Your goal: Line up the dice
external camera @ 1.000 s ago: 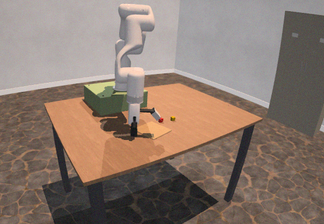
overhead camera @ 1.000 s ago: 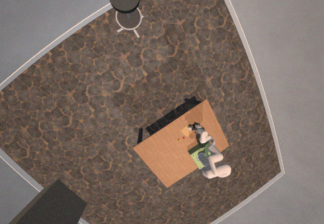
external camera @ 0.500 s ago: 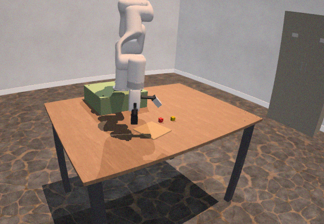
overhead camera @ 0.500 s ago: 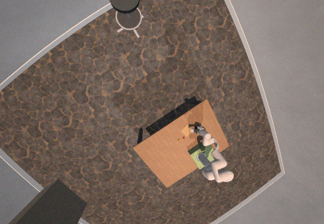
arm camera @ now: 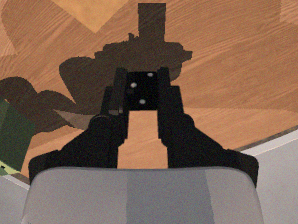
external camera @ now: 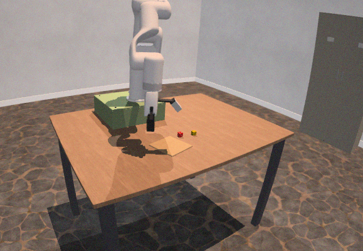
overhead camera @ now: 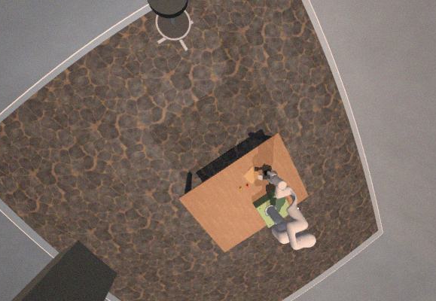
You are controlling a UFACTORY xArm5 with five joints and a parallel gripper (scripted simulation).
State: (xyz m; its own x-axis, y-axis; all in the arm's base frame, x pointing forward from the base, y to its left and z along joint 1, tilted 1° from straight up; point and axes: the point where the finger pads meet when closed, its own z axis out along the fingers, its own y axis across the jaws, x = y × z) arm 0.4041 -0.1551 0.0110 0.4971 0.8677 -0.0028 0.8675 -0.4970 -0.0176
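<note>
Now: the tan mat 11 cm to the left of my hand and 12 cm below it. From my hand the other things lie so: black die 1 cm below; red die 6 cm behind, 21 cm to the left, 11 cm below; yellow die 4 cm behind, 28 cm to the left, 11 cm below.
</note>
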